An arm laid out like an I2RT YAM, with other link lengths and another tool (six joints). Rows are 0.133 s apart.
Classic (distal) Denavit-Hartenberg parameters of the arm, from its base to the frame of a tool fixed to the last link. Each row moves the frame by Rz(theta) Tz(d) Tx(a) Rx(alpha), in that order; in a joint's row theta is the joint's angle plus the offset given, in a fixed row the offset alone. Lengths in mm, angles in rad.
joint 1: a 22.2  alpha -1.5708  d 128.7  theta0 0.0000
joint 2: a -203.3  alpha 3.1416  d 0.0  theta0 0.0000
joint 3: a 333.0  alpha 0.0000  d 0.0  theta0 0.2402
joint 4: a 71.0  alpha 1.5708  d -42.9  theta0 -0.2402
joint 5: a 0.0  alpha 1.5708  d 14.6  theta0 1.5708
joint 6: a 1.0  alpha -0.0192  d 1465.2  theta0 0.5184
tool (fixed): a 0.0  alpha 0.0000  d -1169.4  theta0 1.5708
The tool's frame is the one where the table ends.
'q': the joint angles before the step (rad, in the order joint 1, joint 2, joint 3, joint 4, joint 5, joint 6). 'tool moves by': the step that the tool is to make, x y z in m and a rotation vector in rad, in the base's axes. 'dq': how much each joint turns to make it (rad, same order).
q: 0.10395 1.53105 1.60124 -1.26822 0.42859 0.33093
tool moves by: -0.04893 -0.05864 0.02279 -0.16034 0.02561 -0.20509
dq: 0.00154 -0.00456 -0.00036 -0.13582 0.21248 0.17359
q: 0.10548 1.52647 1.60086 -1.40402 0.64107 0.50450
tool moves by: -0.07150 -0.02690 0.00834 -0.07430 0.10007 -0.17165
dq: 0.00116 0.00270 -0.00417 -0.23462 0.08393 0.21136
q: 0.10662 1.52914 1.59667 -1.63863 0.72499 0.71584
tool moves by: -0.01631 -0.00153 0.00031 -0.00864 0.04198 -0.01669
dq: 0.00343 -0.00035 -0.00530 -0.05570 0.00343 0.02707
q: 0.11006 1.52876 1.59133 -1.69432 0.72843 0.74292
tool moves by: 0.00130 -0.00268 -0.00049 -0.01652 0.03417 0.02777
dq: -0.00002 0.00992 -0.00192 0.00039 0.01449 -0.03626
